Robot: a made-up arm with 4 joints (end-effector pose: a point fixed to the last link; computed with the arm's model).
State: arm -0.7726 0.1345 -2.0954 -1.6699
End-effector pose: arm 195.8 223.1 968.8 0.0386 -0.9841 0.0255 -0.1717
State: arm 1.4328 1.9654 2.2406 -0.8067
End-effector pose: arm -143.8 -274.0 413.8 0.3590 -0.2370 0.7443 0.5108
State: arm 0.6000 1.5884 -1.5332 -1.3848
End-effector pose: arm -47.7 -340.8 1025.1 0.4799 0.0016 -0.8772 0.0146
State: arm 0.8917 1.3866 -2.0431 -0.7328
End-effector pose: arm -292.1 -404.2 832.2 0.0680 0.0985 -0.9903 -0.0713
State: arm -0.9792 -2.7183 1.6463 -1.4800
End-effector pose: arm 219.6 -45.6 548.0 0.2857 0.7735 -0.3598 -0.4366
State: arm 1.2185 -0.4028 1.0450 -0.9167
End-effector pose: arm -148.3 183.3 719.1 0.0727 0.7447 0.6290 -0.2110
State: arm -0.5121 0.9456 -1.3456 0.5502
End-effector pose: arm 157.4 -403.2 407.5 0.6367 -0.4482 0.6028 0.1743
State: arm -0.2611 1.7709 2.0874 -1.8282
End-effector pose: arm 206.6 239.9 709.8 0.1698 0.9513 0.0955 -0.2388
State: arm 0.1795 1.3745 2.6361 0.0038
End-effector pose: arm 11.2 -168.3 290.6 0.1853 -0.4886 0.4503 0.7240
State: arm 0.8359 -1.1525 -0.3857 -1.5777
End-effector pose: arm -28.4 -463.1 795.5 0.2440 -0.3424 0.9073 -0.0009
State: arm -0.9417 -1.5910 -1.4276 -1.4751
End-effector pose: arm 138.2 219.3 1015.5 0.4763 -0.7753 -0.3406 0.2368
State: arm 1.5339 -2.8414 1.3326 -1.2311
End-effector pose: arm -207.6 -229.7 478.2 0.4547 0.0492 0.8109 0.3652
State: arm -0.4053 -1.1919 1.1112 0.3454
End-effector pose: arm -128.8 53.6 287.7 0.6818 0.1690 0.6941 0.1577
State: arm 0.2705 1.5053 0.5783 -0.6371
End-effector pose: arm -138.1 261.0 714.8 0.1440 -0.4861 -0.4815 0.7150
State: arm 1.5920 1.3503 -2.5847 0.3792
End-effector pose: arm -417.0 -60.5 387.0 0.5232 0.2600 0.8114 0.0171
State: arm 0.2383 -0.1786 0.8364 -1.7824
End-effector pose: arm -209.2 -203.0 955.7 0.1840 -0.2827 -0.9392 -0.0645
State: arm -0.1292 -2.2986 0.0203 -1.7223
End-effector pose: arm 367.6 -68.8 769.3 0.3406 -0.8219 0.3240 0.3217
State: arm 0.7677 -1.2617 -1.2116 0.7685
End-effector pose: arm 480.3 80.1 520.7 0.8797 -0.1792 0.0325 0.4394
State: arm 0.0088 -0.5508 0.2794 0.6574
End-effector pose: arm 130.5 -143.4 234.3 0.8732 0.1250 0.4699 -0.0348
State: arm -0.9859 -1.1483 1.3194 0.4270
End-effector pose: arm -200.5 6.4 289.2 0.6438 0.0340 0.7227 0.2492
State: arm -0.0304 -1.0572 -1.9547 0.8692
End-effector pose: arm 85.2 467.8 546.6 0.4293 -0.3074 -0.1947 0.8266
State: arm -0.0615 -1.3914 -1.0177 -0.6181
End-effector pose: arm 405.3 21.2 615.9 0.6154 -0.6474 0.1903 0.4074
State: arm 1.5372 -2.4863 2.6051 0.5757
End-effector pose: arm 124.5 297.0 524.6 0.2512 0.8302 0.3838 -0.3168
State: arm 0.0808 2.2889 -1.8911 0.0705
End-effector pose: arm -410.0 -266.4 884.6 0.0831 -0.0742 0.9720 -0.2071
